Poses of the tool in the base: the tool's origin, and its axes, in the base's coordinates. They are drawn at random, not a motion.
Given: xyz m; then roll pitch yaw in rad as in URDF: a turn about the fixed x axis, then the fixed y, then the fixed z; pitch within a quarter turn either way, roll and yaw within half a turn.
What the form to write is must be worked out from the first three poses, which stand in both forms.
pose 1, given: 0.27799 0.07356 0.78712 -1.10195 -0.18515 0.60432
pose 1, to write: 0.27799 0.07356 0.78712 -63.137 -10.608 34.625
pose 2, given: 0.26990 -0.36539 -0.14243 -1.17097 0.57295 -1.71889
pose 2, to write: 0.26990 -0.36539 -0.14243 -67.092 32.828 -98.485
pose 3, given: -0.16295 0.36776 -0.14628 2.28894 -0.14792 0.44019
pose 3, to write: -0.16295 0.36776 -0.14628 131.147 -8.475 25.221
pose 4, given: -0.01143 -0.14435 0.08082 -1.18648 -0.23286 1.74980
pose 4, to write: -0.01143 -0.14435 0.08082 -67.980 -13.342 100.256
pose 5, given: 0.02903 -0.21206 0.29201 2.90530 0.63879 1.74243
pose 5, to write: 0.02903 -0.21206 0.29201 166.461 36.600 99.834
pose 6, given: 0.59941 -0.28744 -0.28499 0.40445 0.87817 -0.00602
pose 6, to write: 0.59941 -0.28744 -0.28499 23.173 50.315 -0.345
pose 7, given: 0.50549 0.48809 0.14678 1.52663 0.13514 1.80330
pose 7, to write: 0.50549 0.48809 0.14678 87.469 7.743 103.321
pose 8, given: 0.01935 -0.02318 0.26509 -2.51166 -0.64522 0.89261
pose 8, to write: 0.01935 -0.02318 0.26509 -143.908 -36.968 51.143
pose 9, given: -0.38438 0.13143 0.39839 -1.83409 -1.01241 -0.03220
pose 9, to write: -0.38438 0.13143 0.39839 -105.086 -58.007 -1.845
